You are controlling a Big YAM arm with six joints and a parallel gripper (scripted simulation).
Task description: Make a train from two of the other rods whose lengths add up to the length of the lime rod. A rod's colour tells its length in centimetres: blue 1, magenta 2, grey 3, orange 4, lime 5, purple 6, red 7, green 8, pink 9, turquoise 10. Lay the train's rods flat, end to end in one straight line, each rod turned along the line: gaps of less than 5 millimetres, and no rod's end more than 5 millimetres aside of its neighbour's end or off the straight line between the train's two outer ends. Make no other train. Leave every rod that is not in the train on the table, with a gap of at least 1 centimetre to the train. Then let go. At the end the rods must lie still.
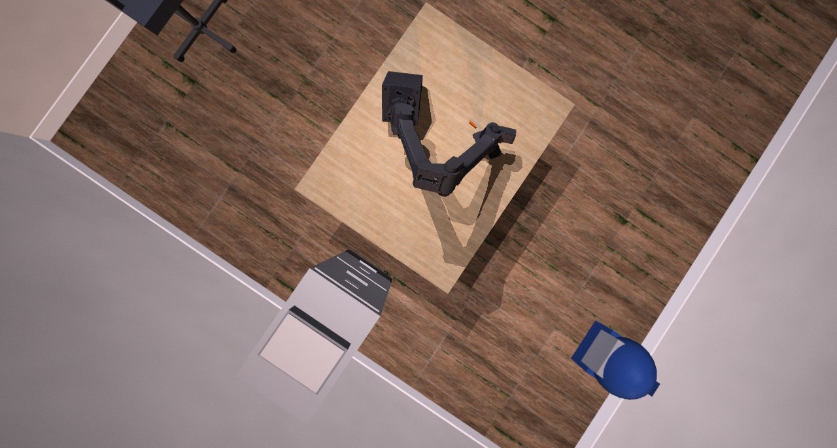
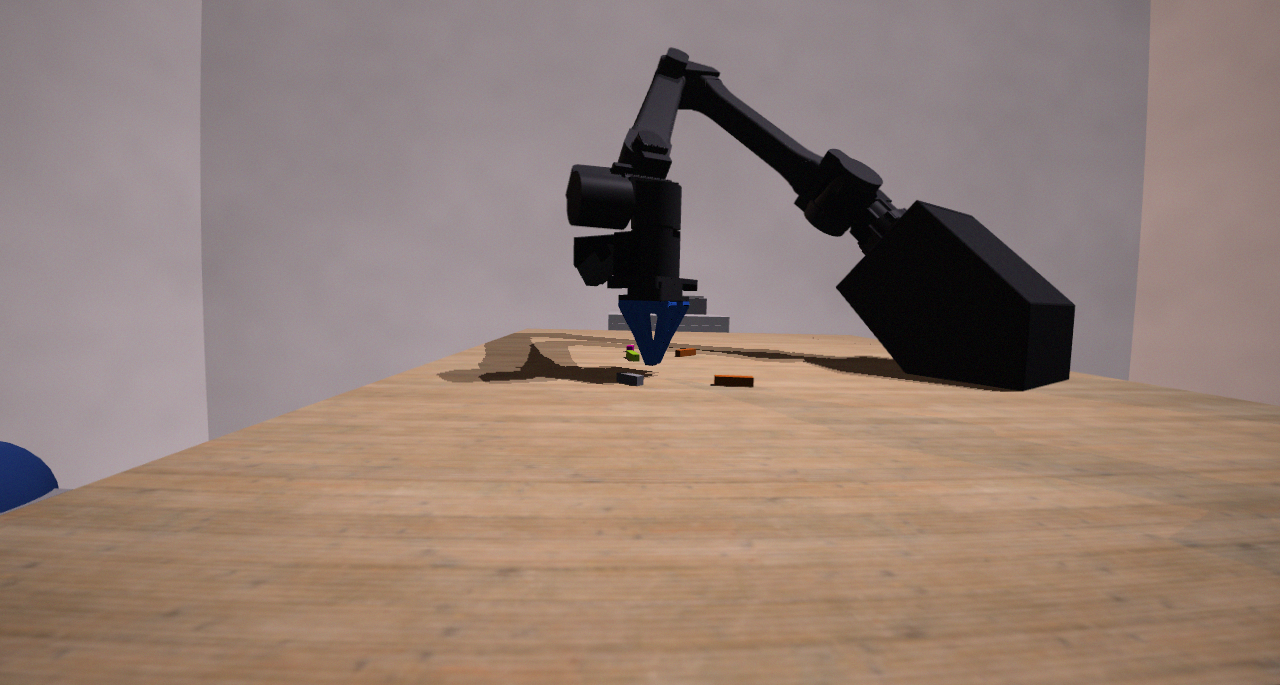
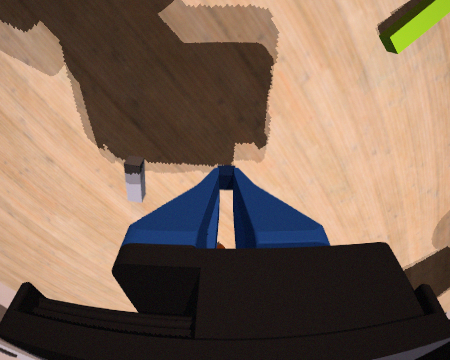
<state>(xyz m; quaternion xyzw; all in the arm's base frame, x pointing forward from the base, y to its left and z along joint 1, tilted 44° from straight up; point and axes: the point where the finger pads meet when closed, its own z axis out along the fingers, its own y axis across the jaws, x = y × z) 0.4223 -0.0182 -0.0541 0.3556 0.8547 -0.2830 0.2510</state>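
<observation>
Now: the blue rod right at my hand. From my hand the other things lie so: grey rod (4 cm to the left, 4 cm ahead, 2 cm below); then lime rod (14 cm to the right, 2 cm below, 2 cm behind).
</observation>
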